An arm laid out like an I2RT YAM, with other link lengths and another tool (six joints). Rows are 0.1 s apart.
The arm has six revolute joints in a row. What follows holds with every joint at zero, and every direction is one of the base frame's.
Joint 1 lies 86.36 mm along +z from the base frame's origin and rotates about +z.
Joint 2 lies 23.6 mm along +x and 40 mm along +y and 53.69 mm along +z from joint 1 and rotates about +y.
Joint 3 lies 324.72 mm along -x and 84.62 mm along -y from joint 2 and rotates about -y.
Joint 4 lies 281.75 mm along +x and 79.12 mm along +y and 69 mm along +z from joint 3 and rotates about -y.
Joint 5 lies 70.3 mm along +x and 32.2 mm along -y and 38.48 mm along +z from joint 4 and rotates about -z.
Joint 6 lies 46.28 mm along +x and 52.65 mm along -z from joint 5 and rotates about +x.
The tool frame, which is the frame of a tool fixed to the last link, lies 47 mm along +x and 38 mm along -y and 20 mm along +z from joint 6; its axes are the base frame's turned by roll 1.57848, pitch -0.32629 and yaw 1.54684 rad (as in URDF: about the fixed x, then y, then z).
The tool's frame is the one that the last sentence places.
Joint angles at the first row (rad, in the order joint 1, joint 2, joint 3, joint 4, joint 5, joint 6):
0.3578 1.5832 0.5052 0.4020 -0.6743 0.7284
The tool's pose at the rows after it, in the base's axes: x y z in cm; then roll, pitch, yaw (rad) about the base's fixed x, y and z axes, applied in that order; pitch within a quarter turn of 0, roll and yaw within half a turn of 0:
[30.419 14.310 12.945 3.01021 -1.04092 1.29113]
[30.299 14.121 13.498 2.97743 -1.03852 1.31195]
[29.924 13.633 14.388 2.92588 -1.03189 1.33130]
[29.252 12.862 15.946 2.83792 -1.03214 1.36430]
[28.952 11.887 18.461 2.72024 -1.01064 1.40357]
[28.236 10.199 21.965 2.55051 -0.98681 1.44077]
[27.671 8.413 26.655 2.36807 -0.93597 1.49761]
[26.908 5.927 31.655 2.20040 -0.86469 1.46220]
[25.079 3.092 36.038 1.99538 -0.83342 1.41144]
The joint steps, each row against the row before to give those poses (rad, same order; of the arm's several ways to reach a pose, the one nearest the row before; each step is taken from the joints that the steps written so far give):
0.0012 -0.0286 -0.0120 0.0007 0.0084 -0.0057
-0.0001 -0.0254 -0.0016 -0.0156 0.0130 -0.0060
0.0000 -0.0495 -0.0093 -0.0234 0.0322 -0.0019
0.0001 -0.0853 -0.0173 -0.0272 0.0490 0.0054
-0.0001 -0.1001 0.0188 -0.0828 0.0786 -0.0104
-0.0026 -0.1367 0.0228 -0.0930 0.1217 -0.0057
-0.0092 -0.1182 0.0772 -0.1380 0.1155 -0.0467
-0.0066 -0.0841 0.0993 -0.1247 0.1900 -0.0372
-0.0015 -0.0895 0.0547 -0.0363 0.2208 -0.0211

